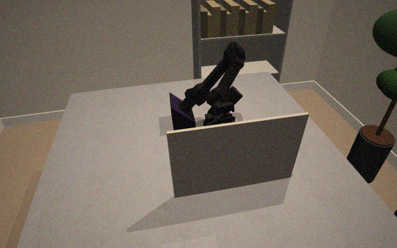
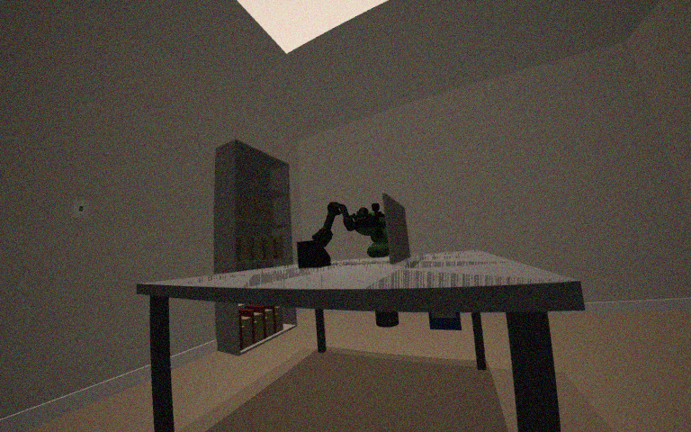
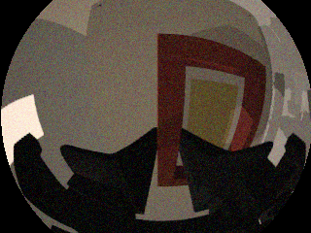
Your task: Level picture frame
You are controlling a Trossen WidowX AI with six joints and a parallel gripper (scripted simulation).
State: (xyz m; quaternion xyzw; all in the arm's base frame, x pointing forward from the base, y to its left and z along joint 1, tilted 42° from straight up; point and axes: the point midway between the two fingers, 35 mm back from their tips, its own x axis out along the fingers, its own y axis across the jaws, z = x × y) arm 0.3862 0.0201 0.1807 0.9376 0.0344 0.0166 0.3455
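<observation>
Right now my gripper tip is 50 mm above the dark red picture frame. The rest, counted from my gripper tip: wall panel: 10 mm ahead, 10 mm to the left, 60 mm below.
</observation>
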